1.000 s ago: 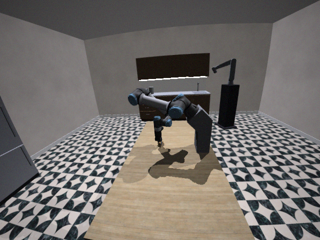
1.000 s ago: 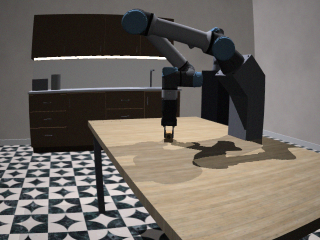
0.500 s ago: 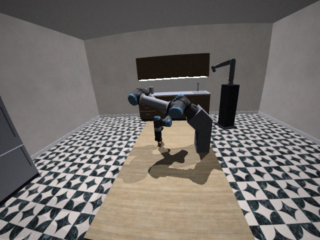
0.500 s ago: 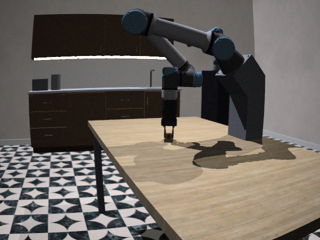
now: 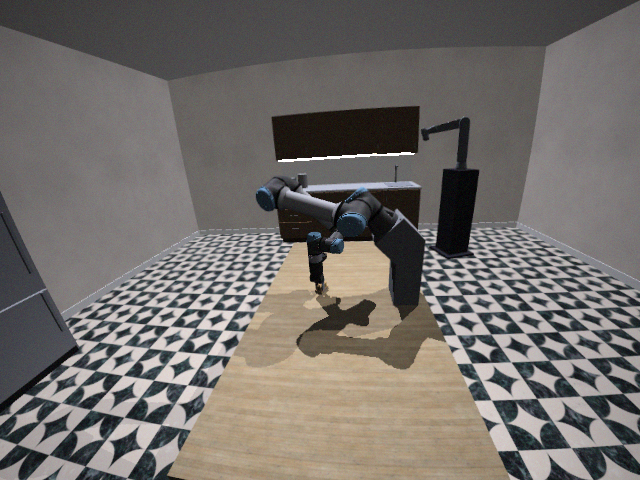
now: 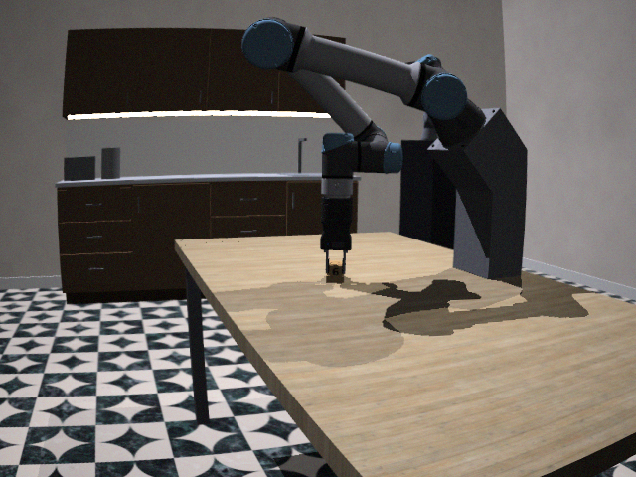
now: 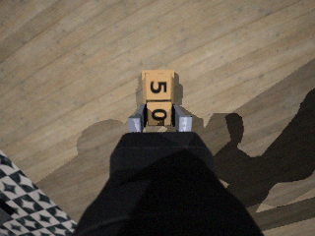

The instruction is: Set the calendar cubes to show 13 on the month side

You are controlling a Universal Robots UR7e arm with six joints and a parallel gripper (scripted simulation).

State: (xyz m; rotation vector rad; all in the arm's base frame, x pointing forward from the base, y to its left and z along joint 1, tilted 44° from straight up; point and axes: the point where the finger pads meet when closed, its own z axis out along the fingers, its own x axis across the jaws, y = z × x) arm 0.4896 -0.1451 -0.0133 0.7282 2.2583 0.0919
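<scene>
The wooden tray is 1 cm behind my hand, 1 cm to the right of it and 3 cm below it.
</scene>
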